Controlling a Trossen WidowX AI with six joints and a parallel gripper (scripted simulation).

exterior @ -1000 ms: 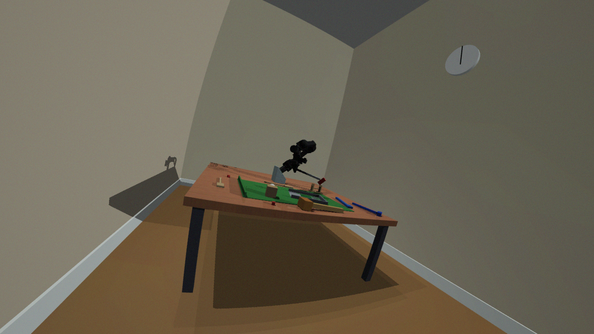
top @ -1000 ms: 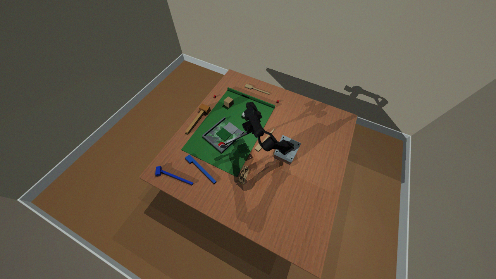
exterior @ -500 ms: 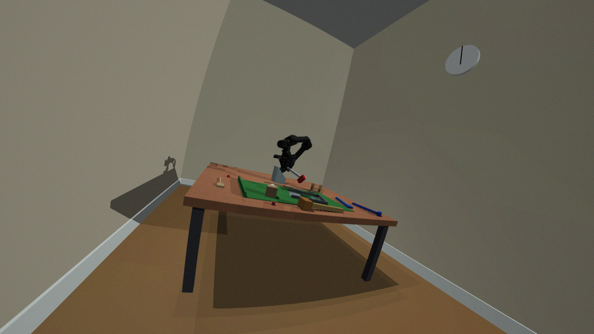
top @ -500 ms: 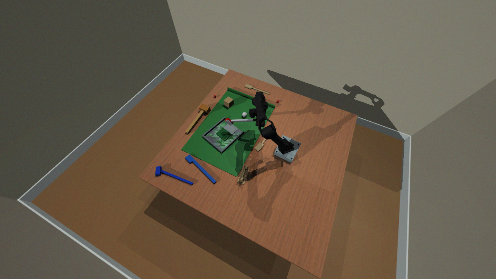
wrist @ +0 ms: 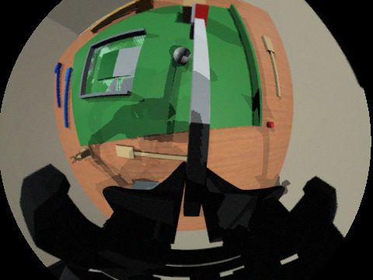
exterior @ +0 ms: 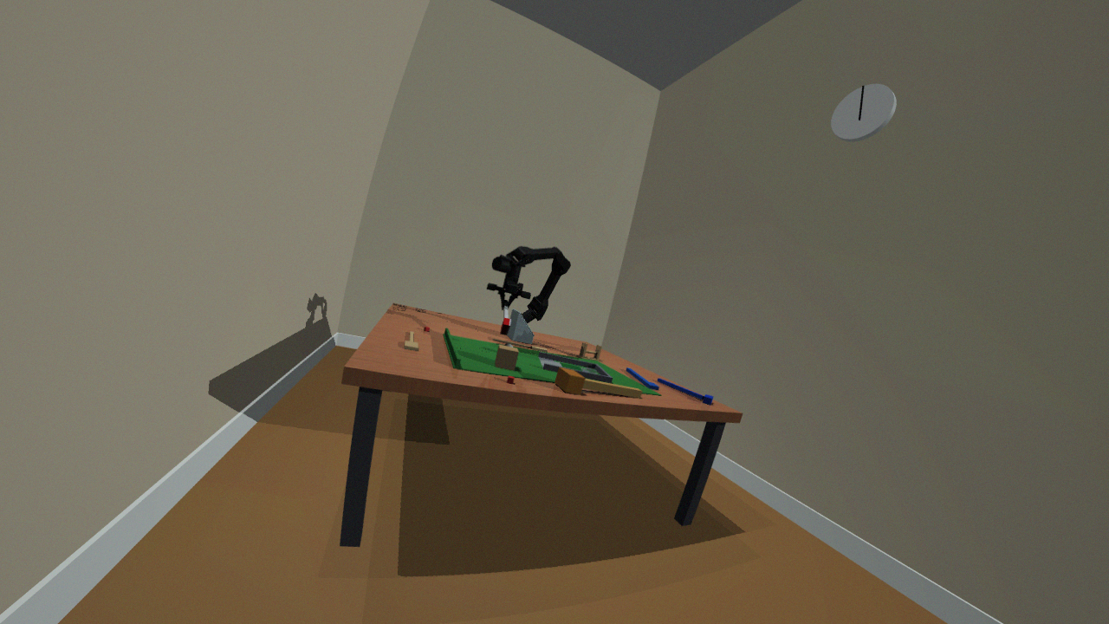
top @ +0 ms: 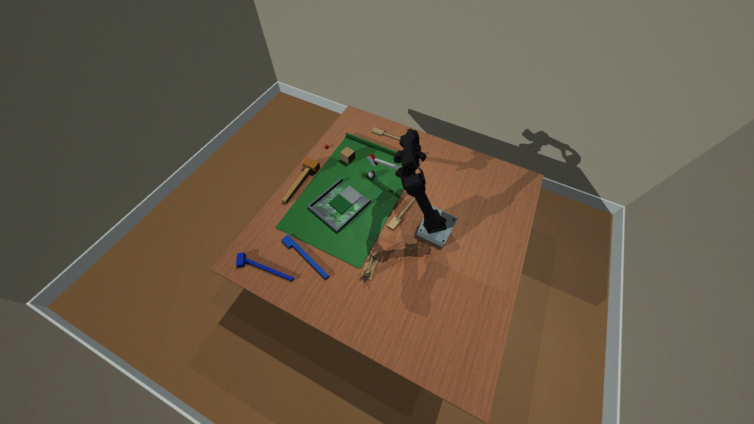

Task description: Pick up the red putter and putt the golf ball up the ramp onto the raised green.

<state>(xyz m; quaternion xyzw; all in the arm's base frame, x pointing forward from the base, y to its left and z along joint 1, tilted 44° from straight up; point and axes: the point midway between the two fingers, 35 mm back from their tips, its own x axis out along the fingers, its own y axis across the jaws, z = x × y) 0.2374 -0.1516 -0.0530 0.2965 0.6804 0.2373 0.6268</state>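
Right now my gripper tip is 120 mm short of the red putter and 10 mm to the left of it. The rest, counted from my gripper tip: tan cube (400 mm ahead, 110 mm below, 30 mm to the right); small wooden rack (470 mm to the left, 110 mm below, 60 mm behind); white golf ball (210 mm ahead, 120 mm below, 10 mm to the left).
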